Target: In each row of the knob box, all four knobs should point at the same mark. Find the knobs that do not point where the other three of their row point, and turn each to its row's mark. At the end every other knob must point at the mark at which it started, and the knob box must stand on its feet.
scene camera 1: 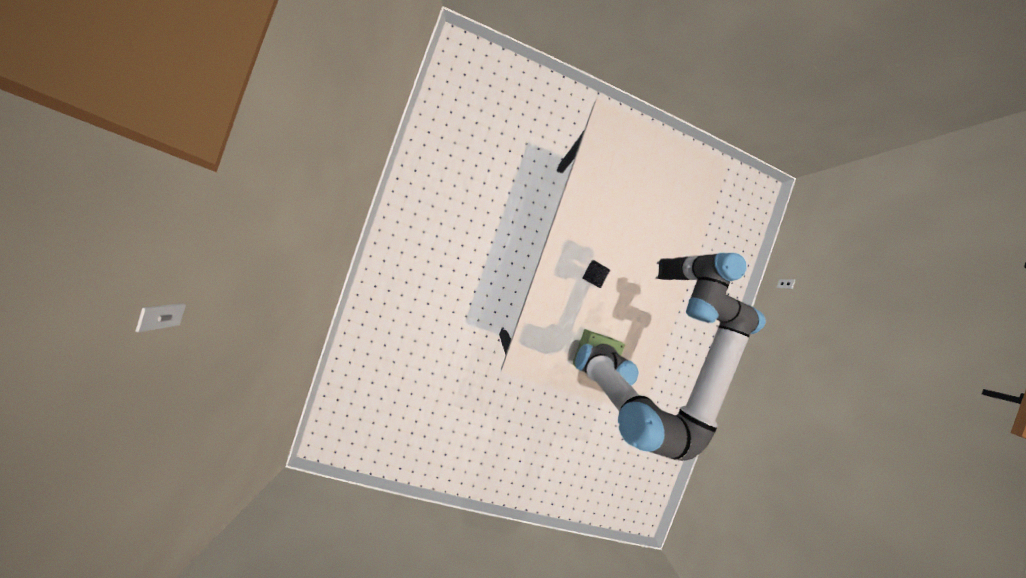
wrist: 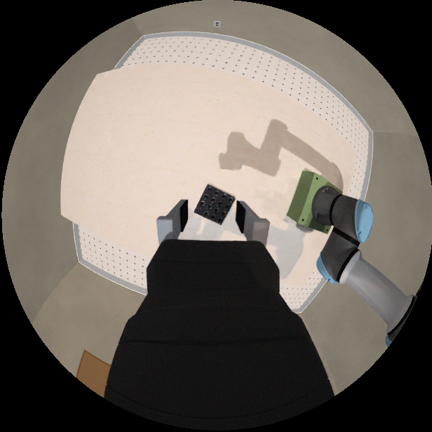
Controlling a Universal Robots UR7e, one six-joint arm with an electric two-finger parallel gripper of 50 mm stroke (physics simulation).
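Places are measured from the arm's base along level axes (x up, y left, z back), in centimetres.
Pixels of known places: gripper, fingertip midpoint: [scene camera 1: 658,270].
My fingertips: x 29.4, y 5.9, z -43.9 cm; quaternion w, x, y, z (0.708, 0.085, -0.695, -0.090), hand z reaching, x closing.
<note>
Behind a point stands the place of what it marks.
The knob box [scene camera 1: 595,273] {z -39.8, x -6.5, y 14.7 cm} [wrist: 214,204] is a small black block with rows of dark knobs on its top face. It rests on the light table top, turned a little askew in the wrist view. The knobs are too small and dark to tell where each one points, and their marks cannot be read. My gripper [scene camera 1: 658,269] {z -43.9, x 29.4, y 5.9 cm} [wrist: 211,209] is open and empty. In the wrist view the box shows between and beyond the two fingertips; the gripper hangs high above the table, apart from the box.
The arm's base stands on a green block [scene camera 1: 606,338] {z -10.2, x 0.0, y 1.6 cm} [wrist: 302,198] near one end of the table top [scene camera 1: 646,157] {z -106.4, x -8.7, y 6.2 cm} [wrist: 135,135]. The arm's links rise beside it. A perforated floor [scene camera 1: 402,287] [wrist: 215,55] with a grey border surrounds the table. Arm shadows fall near the box.
</note>
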